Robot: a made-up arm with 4 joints.
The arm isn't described. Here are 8 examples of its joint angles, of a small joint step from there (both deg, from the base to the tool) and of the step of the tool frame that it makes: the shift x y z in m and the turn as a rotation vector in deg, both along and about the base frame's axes.
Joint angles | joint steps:
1: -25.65 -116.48 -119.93 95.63 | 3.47 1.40 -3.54 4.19
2: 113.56 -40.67 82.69 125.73 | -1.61 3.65 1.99 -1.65
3: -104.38 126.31 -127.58 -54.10 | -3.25 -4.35 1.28 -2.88
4: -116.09 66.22 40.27 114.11 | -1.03 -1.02 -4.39 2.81
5: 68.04 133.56 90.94 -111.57 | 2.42 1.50 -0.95 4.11
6: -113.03 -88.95 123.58 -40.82 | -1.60 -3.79 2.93 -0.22
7: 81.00 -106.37 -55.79 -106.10 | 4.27 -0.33 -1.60 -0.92
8: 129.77 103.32 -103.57 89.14 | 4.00 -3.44 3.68 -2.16
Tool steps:
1: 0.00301 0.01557 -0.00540 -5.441 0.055 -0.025
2: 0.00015 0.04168 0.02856 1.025 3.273 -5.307
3: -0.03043 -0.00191 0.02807 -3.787 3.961 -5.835
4: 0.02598 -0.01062 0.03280 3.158 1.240 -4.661
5: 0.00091 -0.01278 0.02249 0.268 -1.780 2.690
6: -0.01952 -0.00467 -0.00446 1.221 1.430 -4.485
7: 0.02383 0.00834 -0.00757 1.511 -3.329 0.924
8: 0.02293 0.02851 0.03707 -0.945 -4.305 6.605
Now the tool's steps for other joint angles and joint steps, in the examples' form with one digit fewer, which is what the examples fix.
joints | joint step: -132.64 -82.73 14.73 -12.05 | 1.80 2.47 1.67 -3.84
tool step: -0.0066 0.0073 0.0053 3.15 2.11 1.88
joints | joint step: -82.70 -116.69 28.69 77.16 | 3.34 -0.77 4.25 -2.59
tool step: -0.0261 -0.0174 -0.0273 4.65 -3.29 1.30
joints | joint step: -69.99 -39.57 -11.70 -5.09 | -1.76 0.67 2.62 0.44
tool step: 0.0210 -0.0060 0.0012 1.64 3.52 1.36
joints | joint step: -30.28 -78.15 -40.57 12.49 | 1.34 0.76 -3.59 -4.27
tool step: -0.0076 0.0226 -0.0209 -0.22 0.98 -4.68
